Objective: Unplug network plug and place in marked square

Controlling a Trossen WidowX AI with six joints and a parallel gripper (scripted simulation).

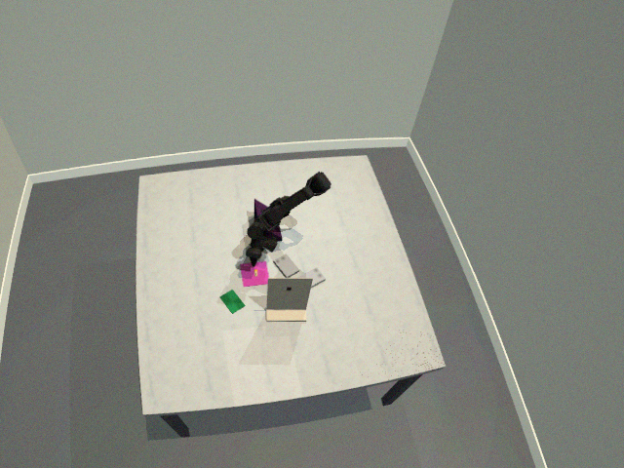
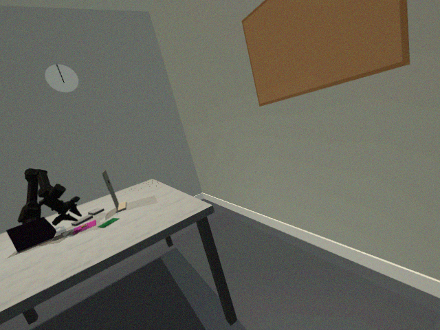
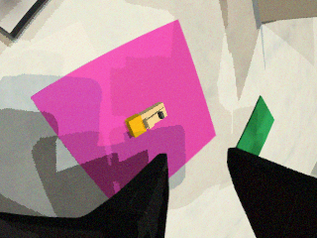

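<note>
The network plug is 5 cm below my gripper tip, 1 cm to the left of it and 1 cm ahead of it. From my gripper tip the other things lie so: grey upright panel: 23 cm ahead, 8 cm to the left, 6 cm above; marked square: 6 cm below, 1 cm ahead; green flat card: 13 cm to the right, 12 cm ahead, 6 cm below.
</note>
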